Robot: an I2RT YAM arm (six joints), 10 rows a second.
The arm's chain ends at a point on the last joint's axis. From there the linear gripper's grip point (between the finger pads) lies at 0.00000 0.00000 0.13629 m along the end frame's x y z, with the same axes.
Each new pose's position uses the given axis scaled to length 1; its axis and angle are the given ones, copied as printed.
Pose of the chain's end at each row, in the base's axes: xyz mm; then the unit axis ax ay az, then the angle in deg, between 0 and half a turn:
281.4 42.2 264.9 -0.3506 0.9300 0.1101 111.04
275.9 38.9 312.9 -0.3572 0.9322 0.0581 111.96
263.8 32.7 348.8 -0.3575 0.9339 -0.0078 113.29
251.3 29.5 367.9 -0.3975 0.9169 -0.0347 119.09
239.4 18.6 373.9 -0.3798 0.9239 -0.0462 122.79
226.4 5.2 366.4 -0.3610 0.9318 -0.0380 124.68
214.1 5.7 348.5 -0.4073 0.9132 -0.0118 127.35
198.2 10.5 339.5 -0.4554 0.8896 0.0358 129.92
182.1 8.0 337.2 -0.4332 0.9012 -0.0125 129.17
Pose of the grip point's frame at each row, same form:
392.6 105.8 218.2 -0.3506 0.9300 0.1101 111.04
389.8 94.2 262.6 -0.3572 0.9322 0.0581 111.96
381.2 76.1 294.9 -0.3575 0.9339 -0.0078 113.29
363.3 70.4 301.9 -0.3975 0.9169 -0.0347 119.09
348.9 53.1 300.5 -0.3798 0.9239 -0.0462 122.79
333.8 38.1 289.2 -0.3610 0.9318 -0.0380 124.68
314.1 47.5 265.8 -0.4073 0.9132 -0.0118 127.35
287.5 65.2 252.3 -0.4554 0.8896 0.0358 129.92
278.5 51.3 251.2 -0.4332 0.9012 -0.0125 129.17

